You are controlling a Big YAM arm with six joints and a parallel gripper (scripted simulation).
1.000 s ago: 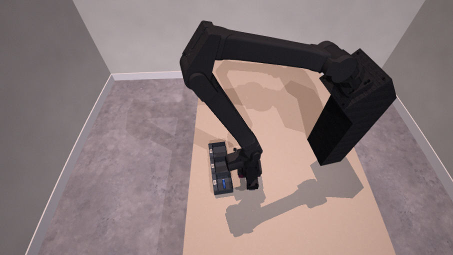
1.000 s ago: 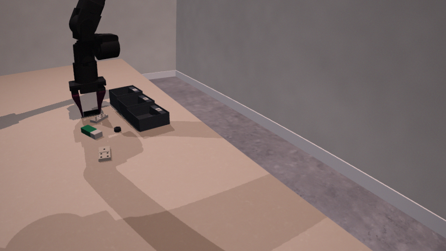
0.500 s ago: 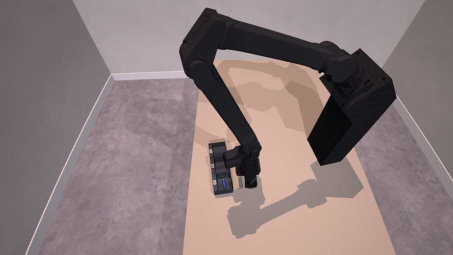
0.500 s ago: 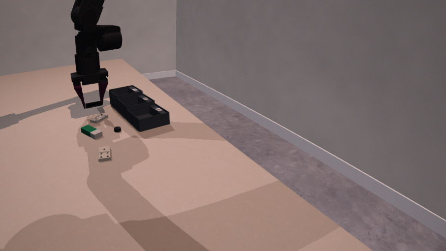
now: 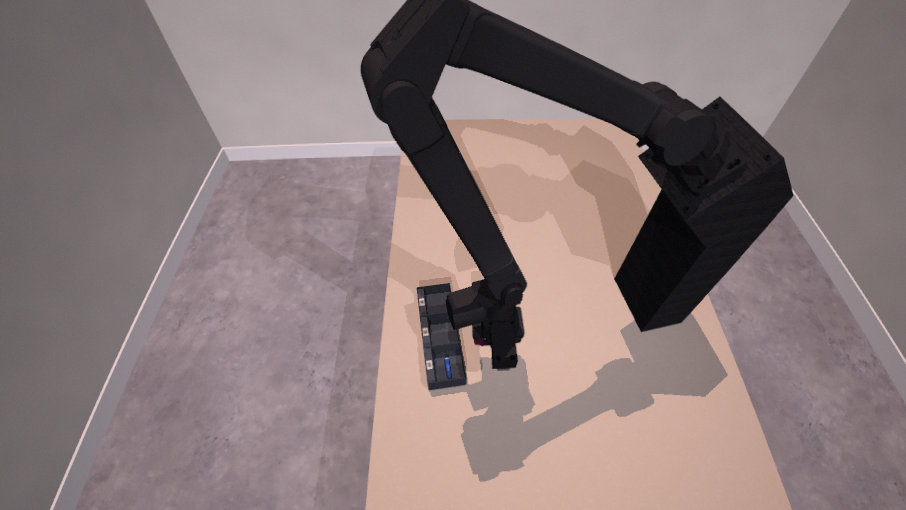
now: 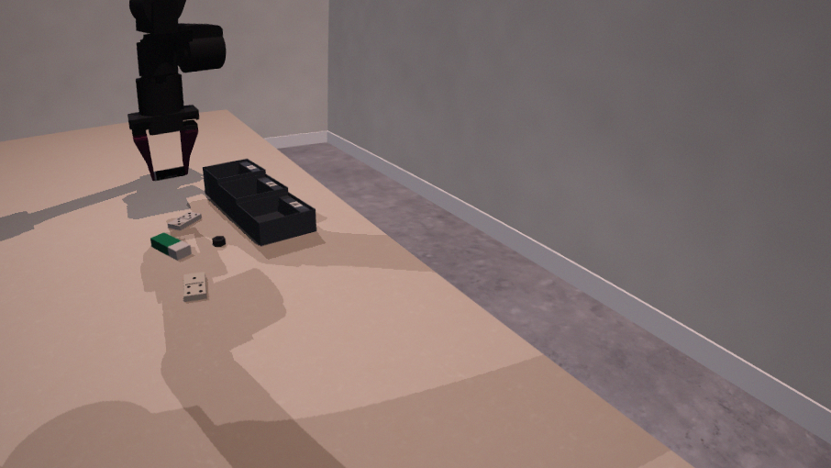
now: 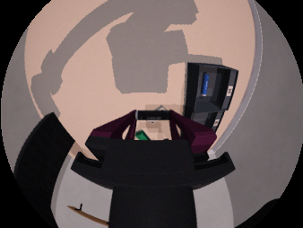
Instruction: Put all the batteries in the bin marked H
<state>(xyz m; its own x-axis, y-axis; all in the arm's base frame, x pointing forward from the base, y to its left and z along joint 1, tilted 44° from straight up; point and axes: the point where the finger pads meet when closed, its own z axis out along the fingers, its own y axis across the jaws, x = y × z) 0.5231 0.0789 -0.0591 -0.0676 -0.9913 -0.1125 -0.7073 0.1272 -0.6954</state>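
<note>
My hand is right at the black battery. The rest, counted from my hand: blue battery 110 mm ahead, 60 mm below, 20 mm to the left; then three joined black bins 110 mm ahead, 60 mm to the right, 50 mm below; then green-and-white eraser 140 mm to the right, 60 mm below, 30 mm behind.
</note>
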